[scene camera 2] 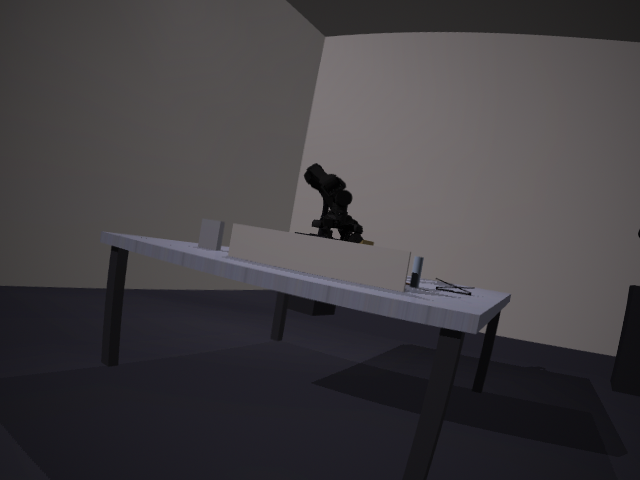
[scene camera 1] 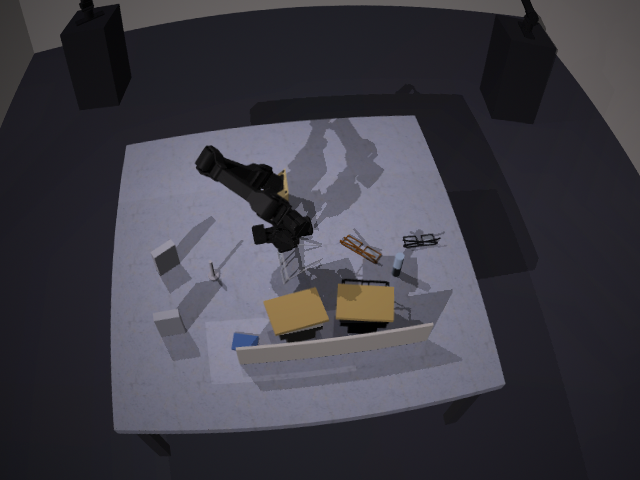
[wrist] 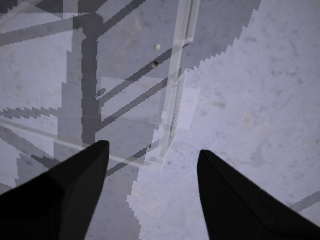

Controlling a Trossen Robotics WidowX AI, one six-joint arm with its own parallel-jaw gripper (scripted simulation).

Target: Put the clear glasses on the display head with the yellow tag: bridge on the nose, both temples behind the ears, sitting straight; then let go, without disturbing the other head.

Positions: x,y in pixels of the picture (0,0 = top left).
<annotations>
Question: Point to a display head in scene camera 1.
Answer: At 295,317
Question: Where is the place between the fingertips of the gripper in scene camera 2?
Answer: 333,249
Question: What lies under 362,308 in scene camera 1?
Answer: A display head.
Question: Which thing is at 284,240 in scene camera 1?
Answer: The gripper.
</annotations>
